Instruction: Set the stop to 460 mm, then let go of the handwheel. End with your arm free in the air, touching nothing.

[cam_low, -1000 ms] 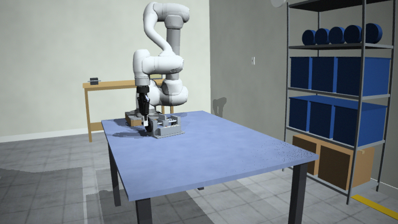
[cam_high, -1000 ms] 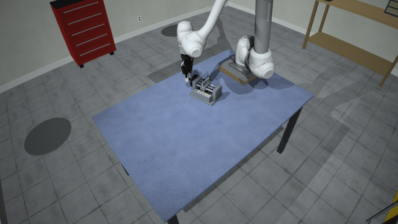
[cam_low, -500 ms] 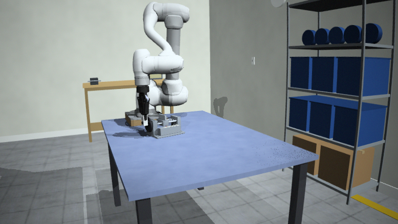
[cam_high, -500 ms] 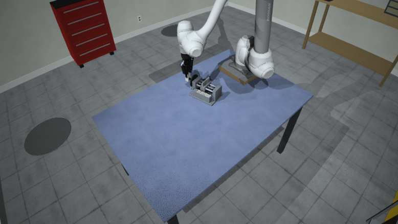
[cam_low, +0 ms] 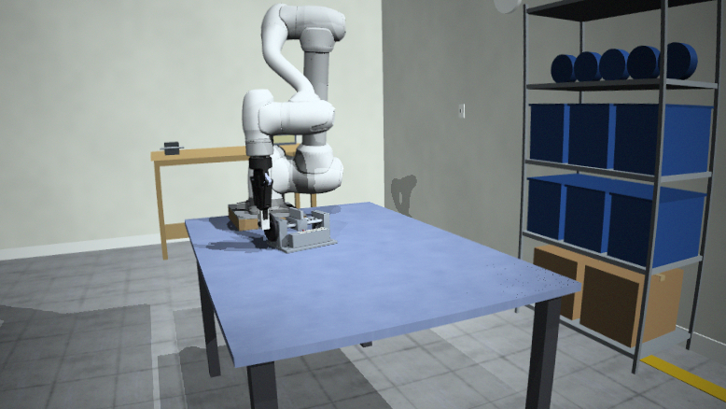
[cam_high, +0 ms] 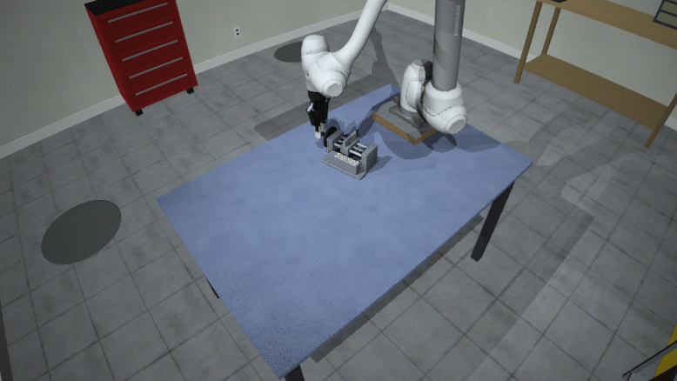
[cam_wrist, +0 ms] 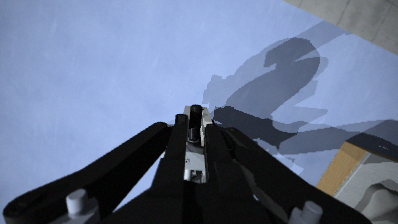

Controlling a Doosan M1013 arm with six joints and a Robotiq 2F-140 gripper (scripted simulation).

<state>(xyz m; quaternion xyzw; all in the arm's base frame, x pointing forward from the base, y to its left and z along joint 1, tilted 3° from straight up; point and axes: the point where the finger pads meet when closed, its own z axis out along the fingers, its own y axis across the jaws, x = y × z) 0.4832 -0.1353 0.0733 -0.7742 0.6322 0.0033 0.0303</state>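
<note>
The black handwheel is 20 mm to the left of my hand, 20 mm below it and 10 mm behind it. Also, from my hand: grey stop block 130 mm to the left, 40 mm behind, 20 mm below.
</note>
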